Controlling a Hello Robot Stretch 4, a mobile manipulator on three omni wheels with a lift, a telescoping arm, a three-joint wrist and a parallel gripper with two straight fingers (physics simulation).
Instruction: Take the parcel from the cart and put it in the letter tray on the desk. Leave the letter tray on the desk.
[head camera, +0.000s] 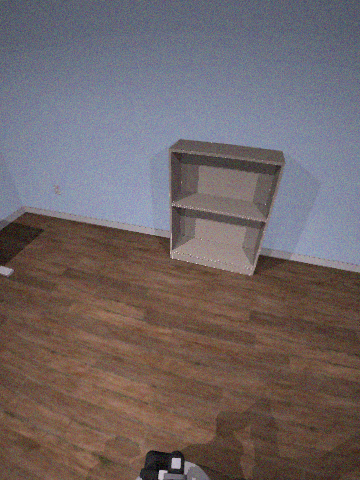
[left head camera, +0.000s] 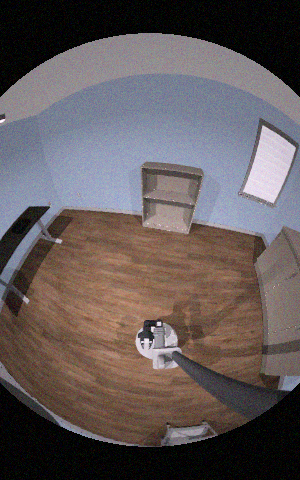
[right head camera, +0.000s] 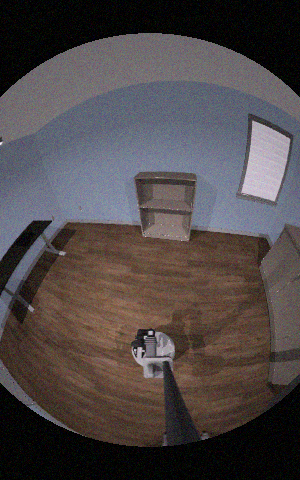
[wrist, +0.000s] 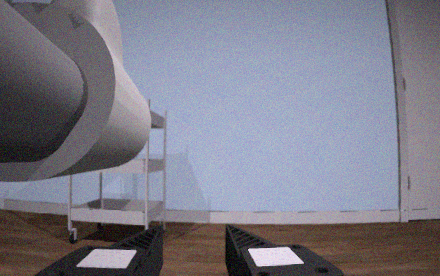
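Note:
The white cart stands beyond my gripper, left in the wrist view and at the bottom edge of the left head view. Its upper part is mostly hidden by my own body in the wrist view. The parcel does not show in any view. The desk has a dark top and stands at the far left. A dark shape lies on it in the left head view; I cannot tell whether it is the letter tray. My gripper is open, its fingers apart with nothing between them, away from cart and desk.
A grey bookshelf stands against the blue wall. A large beige cabinet stands at the right. A framed white panel hangs on the wall. A door is at the right in the wrist view.

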